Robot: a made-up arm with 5 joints.
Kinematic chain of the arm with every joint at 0, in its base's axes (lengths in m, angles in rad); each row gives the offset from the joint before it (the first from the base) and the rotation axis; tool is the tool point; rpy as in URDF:
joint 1: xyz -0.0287 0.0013 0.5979 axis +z
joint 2: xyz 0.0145 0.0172 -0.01 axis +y
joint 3: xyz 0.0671 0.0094 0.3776 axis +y
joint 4: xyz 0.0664 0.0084 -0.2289 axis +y
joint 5: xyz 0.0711 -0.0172 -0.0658 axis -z
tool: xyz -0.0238 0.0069 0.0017 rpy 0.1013 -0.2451 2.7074
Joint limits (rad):
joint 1: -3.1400..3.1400
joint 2: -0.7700..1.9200
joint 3: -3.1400..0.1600
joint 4: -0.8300..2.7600
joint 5: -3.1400..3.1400
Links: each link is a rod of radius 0.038 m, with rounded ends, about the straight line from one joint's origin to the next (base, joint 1, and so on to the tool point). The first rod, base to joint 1, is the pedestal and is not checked.
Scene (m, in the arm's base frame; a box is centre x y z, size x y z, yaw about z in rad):
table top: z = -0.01
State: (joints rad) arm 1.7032 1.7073 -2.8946 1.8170 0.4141
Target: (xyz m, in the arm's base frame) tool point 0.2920 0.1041 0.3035
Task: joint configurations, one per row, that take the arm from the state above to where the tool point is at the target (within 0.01 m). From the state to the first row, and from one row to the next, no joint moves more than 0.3 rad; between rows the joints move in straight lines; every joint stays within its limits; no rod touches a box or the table.
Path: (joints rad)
1: 1.4553 1.6806 -2.6388 1.8786 0.3977
2: 1.2074 1.6539 -2.3830 1.9402 0.3813
3: 0.9595 1.6272 -2.1272 2.0018 0.3649
4: 0.7116 1.6005 -1.8714 2.0634 0.3485
5: 0.4637 1.5737 -1.6156 2.1250 0.3321
6: 0.2158 1.5470 -1.3598 2.1866 0.3158

